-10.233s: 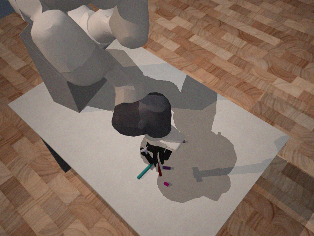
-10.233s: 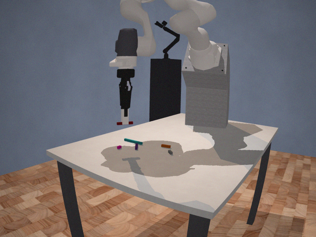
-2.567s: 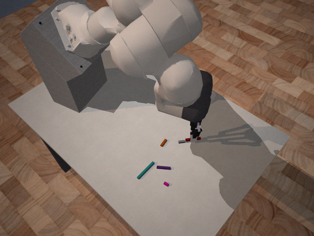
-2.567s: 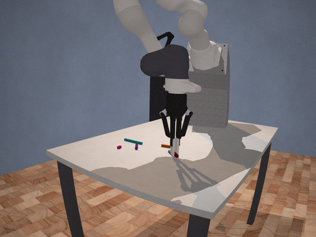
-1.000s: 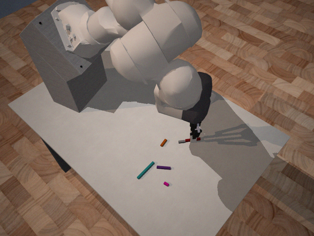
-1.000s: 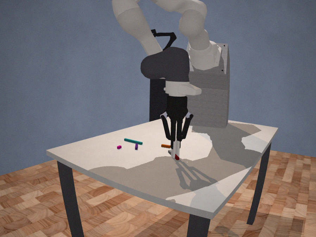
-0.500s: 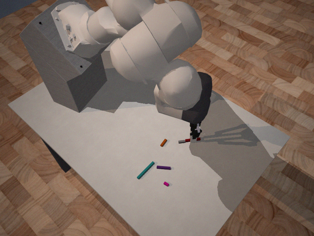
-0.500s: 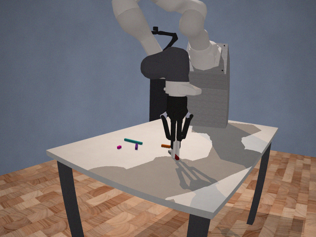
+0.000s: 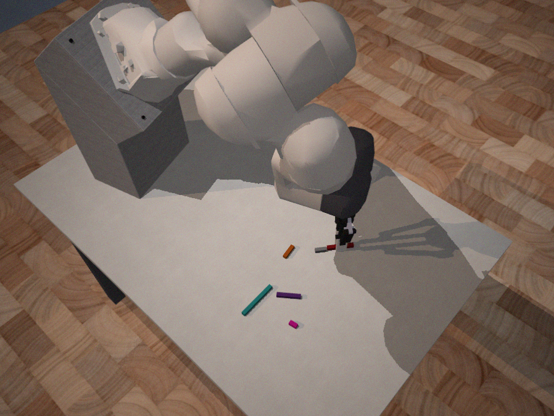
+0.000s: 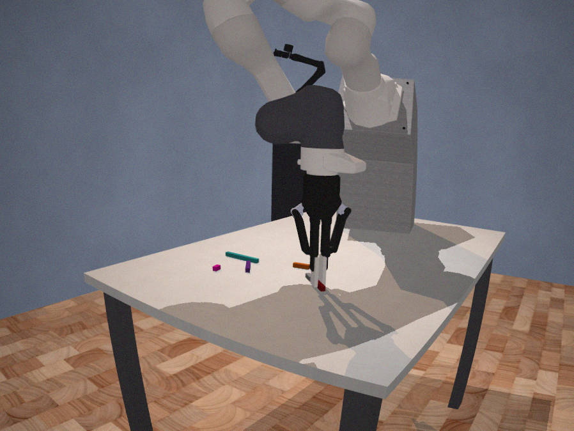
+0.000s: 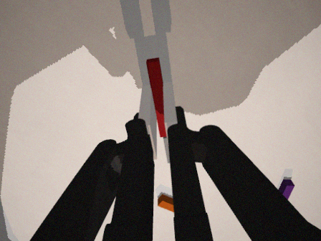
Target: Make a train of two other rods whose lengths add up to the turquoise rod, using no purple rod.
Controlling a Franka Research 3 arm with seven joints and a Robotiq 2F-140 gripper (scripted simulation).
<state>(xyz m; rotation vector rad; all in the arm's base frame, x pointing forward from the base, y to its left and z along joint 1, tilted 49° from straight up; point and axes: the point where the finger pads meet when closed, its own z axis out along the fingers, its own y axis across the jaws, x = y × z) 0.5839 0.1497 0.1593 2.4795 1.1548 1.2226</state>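
The red rod lies 30 mm below my hand. Also, from my hand: purple rod: 190 mm to the right, 30 mm below, 20 mm ahead; grey rod: 50 mm to the right, 30 mm below, 30 mm behind; orange rod: 110 mm to the right, 80 mm behind, 30 mm below.
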